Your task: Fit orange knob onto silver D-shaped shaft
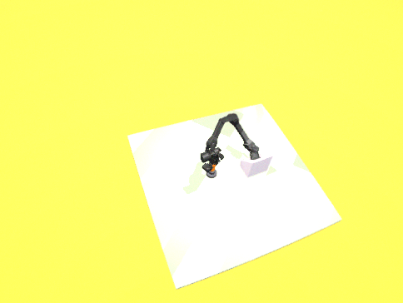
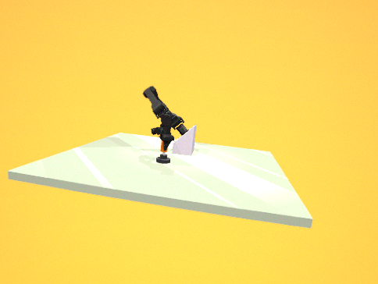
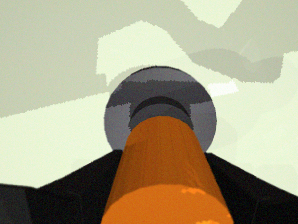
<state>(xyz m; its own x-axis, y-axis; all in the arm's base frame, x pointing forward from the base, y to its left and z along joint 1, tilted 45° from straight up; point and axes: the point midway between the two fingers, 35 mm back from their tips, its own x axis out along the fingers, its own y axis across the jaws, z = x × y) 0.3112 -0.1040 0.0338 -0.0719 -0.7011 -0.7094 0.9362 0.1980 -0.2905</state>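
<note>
My gripper tip is now 4 cm above the dark round pedestal. From my gripper tip the other things lie so: orange knob 3 cm above.
</note>
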